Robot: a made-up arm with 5 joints.
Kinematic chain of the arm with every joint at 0, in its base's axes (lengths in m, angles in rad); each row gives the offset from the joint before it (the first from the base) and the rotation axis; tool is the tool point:
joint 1: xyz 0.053 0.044 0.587 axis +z
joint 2: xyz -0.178 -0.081 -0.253 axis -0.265 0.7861 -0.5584
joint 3: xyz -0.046 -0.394 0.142 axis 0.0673 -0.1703 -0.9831
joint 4: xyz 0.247 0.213 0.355 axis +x
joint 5: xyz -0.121 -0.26 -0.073 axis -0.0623 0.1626 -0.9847
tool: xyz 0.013 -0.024 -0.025
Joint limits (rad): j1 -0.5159..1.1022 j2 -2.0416..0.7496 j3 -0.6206..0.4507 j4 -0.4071..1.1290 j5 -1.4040..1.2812
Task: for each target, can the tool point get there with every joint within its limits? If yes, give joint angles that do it. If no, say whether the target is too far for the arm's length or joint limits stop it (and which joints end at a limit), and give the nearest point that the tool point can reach.
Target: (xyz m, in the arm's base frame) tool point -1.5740 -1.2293 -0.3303
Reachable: no: too far | nearest point -0.4236 -0.5761 0.5632 | short by 1.596 m
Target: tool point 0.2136 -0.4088 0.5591
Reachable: yes | joints 0.5206 -0.7404 0.1784 0.6273 0.7538
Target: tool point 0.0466 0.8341 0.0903
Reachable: no: joint limits stop it (at a limit: joint 1, joint 2, joint 3, joint 4) | nearest point -0.1600 -0.0600 0.5462 | short by 1.025 m
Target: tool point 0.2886 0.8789 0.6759
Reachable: no: joint limits stop it (at a limit: joint 1, joint 2, joint 3, joint 4, joint 5) | nearest point 0.4578 -0.0428 0.7601 | short by 0.941 m
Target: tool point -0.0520 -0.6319 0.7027
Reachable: yes | joints 0.0590 -0.8442 0.2001 -0.2265 0.2717
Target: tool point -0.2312 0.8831 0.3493
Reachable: no: joint limits stop it (at a limit: joint 1, joint 3, joint 4, joint 5) | nearest point -0.2239 -0.0512 0.5521 | short by 0.956 m
